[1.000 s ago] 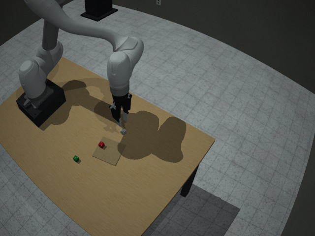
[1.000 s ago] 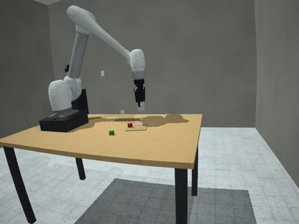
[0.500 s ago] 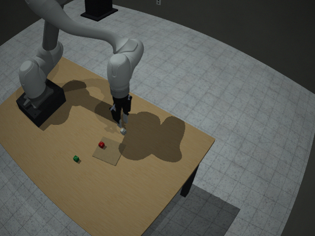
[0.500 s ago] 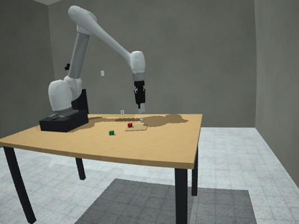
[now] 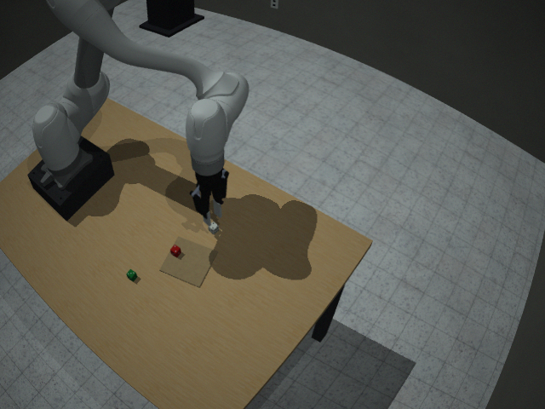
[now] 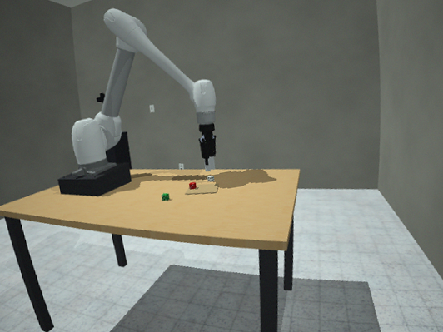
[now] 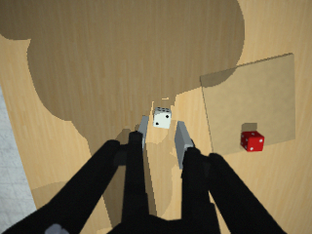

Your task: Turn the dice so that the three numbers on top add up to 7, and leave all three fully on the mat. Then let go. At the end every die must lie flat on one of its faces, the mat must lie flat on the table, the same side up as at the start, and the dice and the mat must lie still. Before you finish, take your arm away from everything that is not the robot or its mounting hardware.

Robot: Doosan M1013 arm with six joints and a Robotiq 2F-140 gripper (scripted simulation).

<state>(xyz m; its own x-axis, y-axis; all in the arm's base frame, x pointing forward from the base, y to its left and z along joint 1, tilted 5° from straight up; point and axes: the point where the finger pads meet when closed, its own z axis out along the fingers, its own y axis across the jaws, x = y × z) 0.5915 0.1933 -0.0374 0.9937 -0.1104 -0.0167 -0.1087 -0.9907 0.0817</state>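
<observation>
My hand is 80 mm above the white die. From my hand the other things lie so: red die: 150 mm to the right, 70 mm below, 30 mm behind; then tan mat: 140 mm to the right, 90 mm below, 20 mm ahead; then green die: 310 mm to the right, 80 mm below, 80 mm behind.
</observation>
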